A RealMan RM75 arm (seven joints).
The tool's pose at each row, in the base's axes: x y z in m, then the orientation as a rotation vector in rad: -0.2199 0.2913 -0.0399 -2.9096 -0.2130 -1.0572; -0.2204 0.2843 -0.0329 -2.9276 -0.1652 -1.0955; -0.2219 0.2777 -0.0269 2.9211 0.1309 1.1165; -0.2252 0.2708 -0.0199 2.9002 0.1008 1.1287; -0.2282 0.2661 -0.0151 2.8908 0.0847 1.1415; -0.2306 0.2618 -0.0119 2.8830 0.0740 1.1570; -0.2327 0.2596 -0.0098 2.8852 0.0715 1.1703; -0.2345 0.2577 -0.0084 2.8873 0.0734 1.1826; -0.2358 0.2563 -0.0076 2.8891 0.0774 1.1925; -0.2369 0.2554 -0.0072 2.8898 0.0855 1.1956
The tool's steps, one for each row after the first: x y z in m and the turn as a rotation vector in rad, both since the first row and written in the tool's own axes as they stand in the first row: 0.0033 0.0069 -0.0063 -0.0375 0.0178 0.0198; 0.0052 0.0133 -0.0124 -0.0674 0.0306 0.0320; 0.0064 0.0198 -0.0204 -0.0898 0.0420 0.0437; 0.0067 0.0240 -0.0264 -0.0981 0.0517 0.0514; 0.0064 0.0280 -0.0307 -0.1028 0.0628 0.0567; 0.0059 0.0299 -0.0339 -0.0973 0.0707 0.0604; 0.0052 0.0315 -0.0362 -0.0911 0.0779 0.0613; 0.0046 0.0327 -0.0378 -0.0853 0.0837 0.0606; 0.0039 0.0335 -0.0389 -0.0818 0.0854 0.0564
